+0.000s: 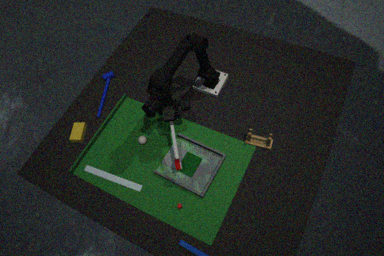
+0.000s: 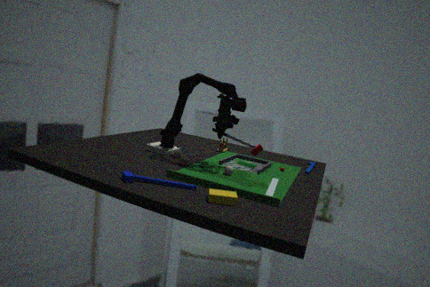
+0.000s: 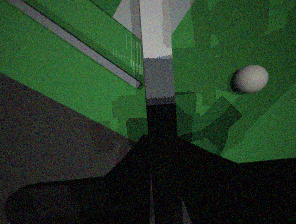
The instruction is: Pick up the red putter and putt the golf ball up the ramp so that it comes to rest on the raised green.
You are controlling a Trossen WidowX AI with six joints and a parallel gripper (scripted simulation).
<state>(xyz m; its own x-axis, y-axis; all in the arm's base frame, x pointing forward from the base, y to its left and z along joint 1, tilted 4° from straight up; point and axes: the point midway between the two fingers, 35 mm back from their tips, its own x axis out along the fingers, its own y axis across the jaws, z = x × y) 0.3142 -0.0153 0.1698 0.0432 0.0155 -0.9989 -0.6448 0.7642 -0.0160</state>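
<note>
Right now the red putter is 80 mm ahead of my gripper tip and 70 mm to the left of it. The rest, counted from my gripper tip: white strip (340 mm ahead, 140 mm below, 120 mm to the right); white golf ball (120 mm below, 120 mm ahead, 110 mm to the right); green mat (160 mm ahead, 140 mm below, 20 mm to the left).
</note>
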